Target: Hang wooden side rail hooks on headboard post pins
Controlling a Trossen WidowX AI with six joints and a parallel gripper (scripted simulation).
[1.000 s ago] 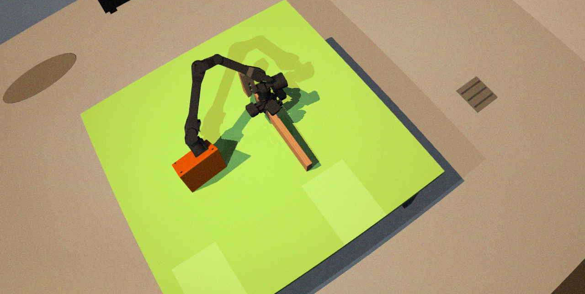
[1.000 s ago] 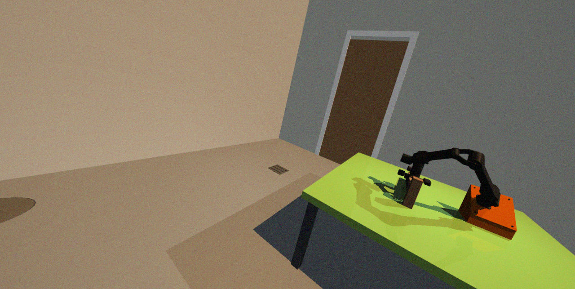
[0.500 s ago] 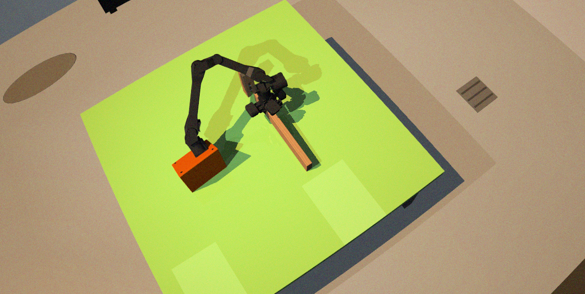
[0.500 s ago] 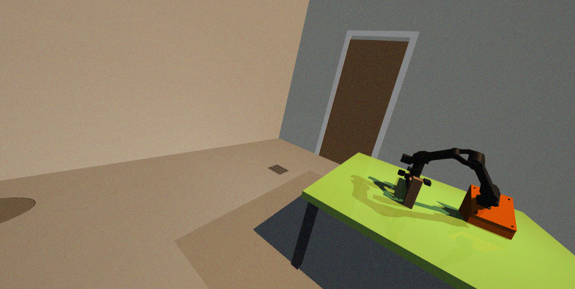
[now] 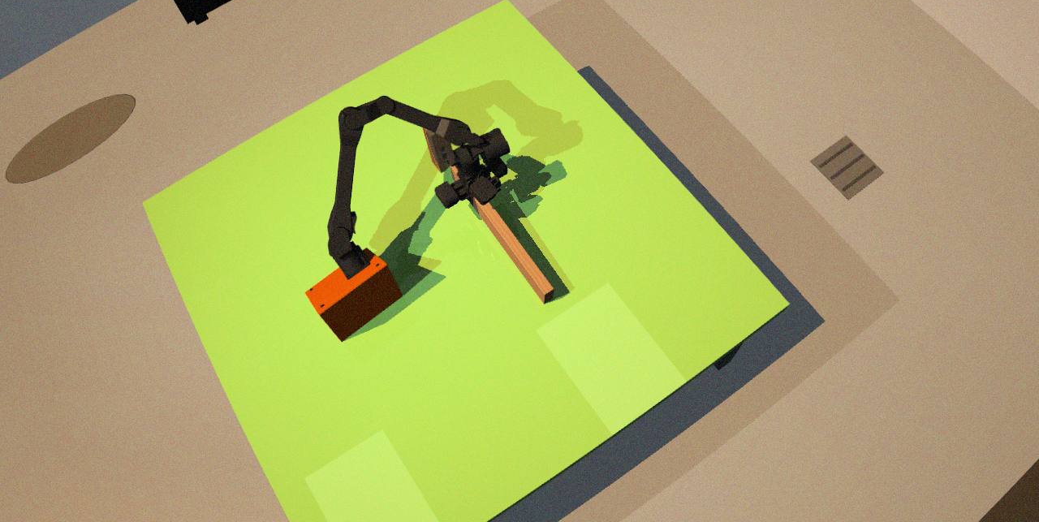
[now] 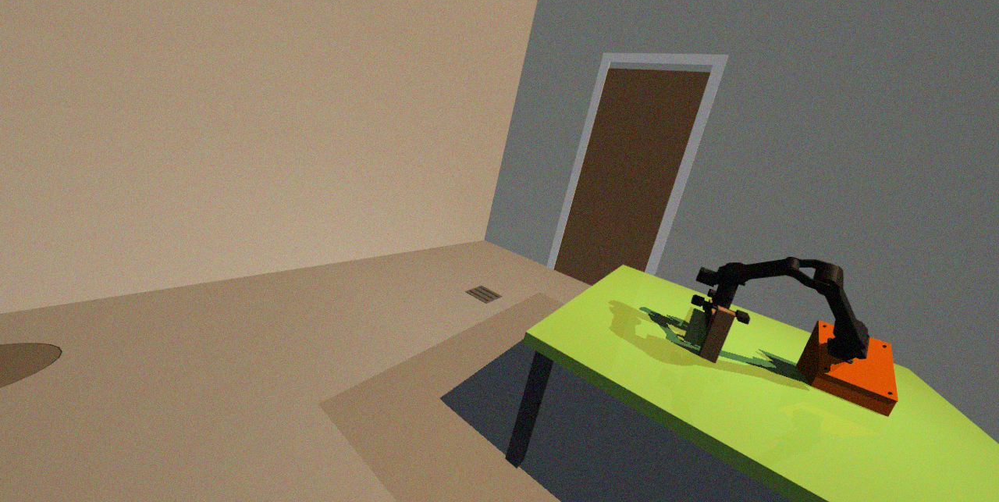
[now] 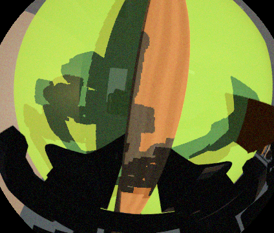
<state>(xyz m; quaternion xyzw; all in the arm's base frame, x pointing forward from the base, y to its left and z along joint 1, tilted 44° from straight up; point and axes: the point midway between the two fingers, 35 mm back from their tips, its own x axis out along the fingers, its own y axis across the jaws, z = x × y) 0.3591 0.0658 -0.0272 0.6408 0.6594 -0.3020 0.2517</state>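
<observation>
Now: gripper tip 17 cm to the right of the headboard post, 4 cm below it and 1 cm short of it.
</observation>
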